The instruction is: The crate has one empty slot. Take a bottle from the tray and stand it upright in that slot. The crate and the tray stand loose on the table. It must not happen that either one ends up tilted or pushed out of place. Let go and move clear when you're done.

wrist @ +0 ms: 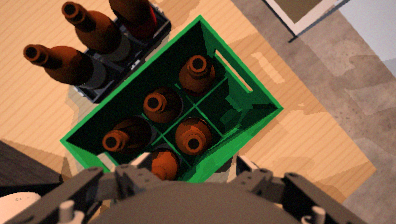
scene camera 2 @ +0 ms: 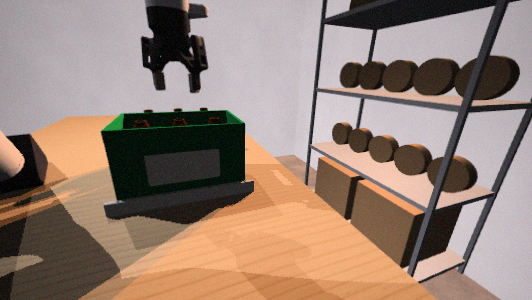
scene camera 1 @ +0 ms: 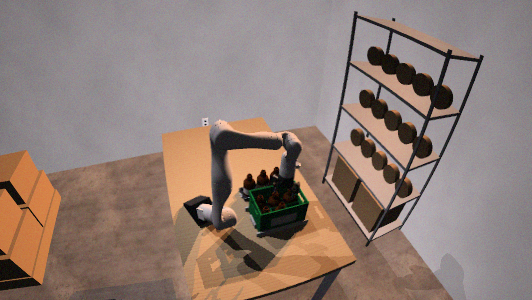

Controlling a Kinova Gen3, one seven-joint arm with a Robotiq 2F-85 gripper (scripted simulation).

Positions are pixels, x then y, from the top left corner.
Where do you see a green crate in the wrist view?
At 236, 115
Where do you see a brown bottle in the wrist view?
99, 33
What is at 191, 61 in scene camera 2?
My gripper.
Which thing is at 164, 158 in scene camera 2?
A green crate.
